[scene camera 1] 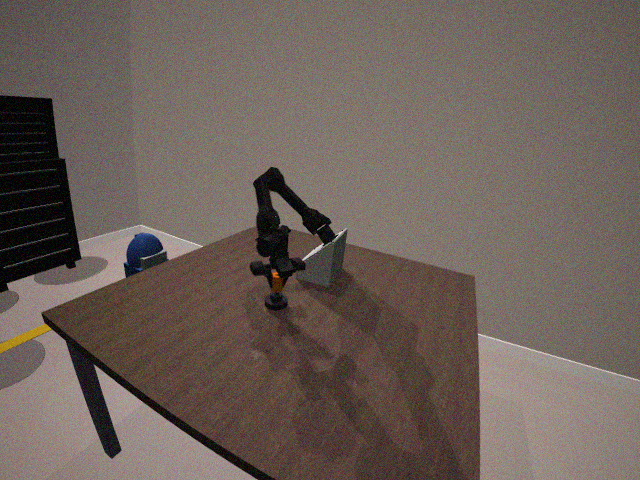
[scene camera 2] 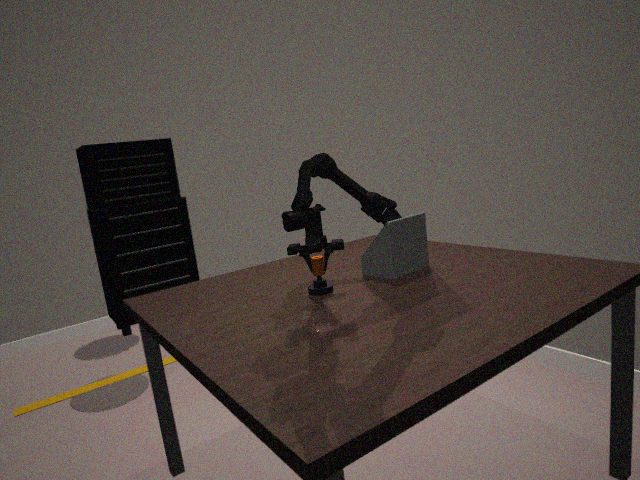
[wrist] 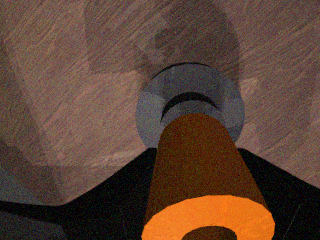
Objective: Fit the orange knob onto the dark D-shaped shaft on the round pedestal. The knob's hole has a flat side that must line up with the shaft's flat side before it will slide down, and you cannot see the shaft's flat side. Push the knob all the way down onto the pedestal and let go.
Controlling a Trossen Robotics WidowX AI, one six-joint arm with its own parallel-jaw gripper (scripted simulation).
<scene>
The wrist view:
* gripper: 195, 156
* orange knob: 199, 178
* round dark pedestal: 190, 87
</scene>
